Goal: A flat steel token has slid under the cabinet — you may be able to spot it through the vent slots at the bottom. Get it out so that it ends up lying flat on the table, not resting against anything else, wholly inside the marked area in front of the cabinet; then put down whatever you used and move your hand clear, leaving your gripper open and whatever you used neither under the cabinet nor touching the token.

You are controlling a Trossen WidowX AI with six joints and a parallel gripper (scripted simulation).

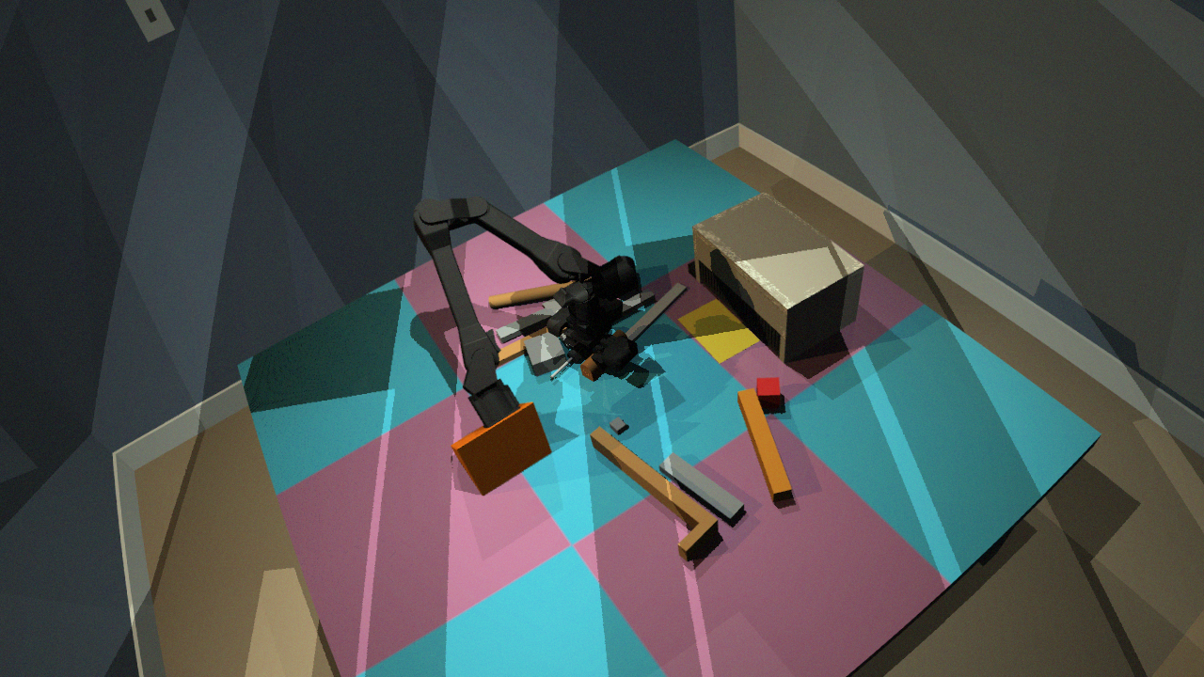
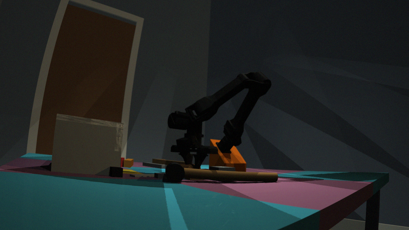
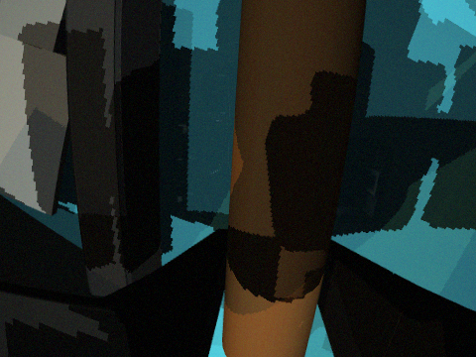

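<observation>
Now: the screwdriver 20 mm behind my gripper tip and 50 mm to the left of it. From my gripper tip the other things lie so: long wooden stick: 30 mm behind, 150 mm to the left; then small grey cube: 50 mm behind, 140 mm to the right; then grey block: 60 mm behind, 90 mm to the left, 10 mm above.
</observation>
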